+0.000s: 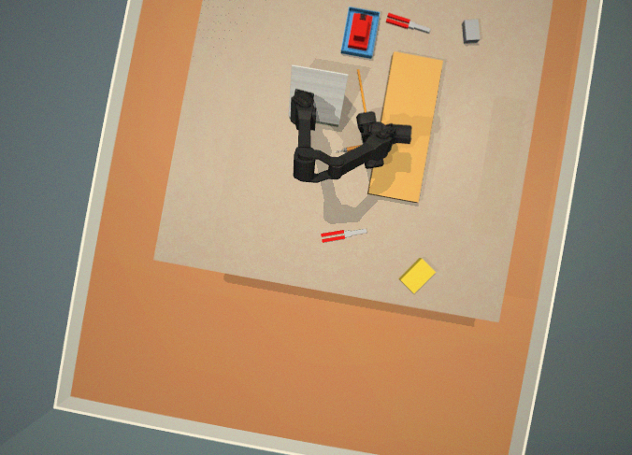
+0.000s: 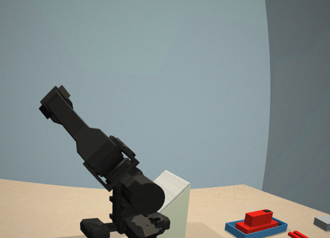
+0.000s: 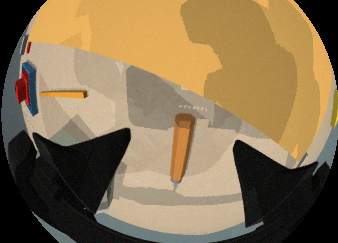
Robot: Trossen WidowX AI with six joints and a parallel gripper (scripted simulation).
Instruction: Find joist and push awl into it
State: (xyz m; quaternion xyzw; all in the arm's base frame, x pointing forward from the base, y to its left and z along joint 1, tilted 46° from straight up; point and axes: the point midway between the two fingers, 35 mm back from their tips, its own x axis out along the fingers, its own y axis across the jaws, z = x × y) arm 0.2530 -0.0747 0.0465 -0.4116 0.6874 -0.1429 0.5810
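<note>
My gripper tip is 50 mm past the awl, 20 mm to the left of it and 10 mm above it. Round my gripper tip: blue tray 410 mm to the left, 110 mm behind, 10 mm below; then red stud finder 420 mm to the left, 120 mm behind, 30 mm above; then thin orange stick 190 mm to the left, 60 mm behind, 20 mm below.
</note>
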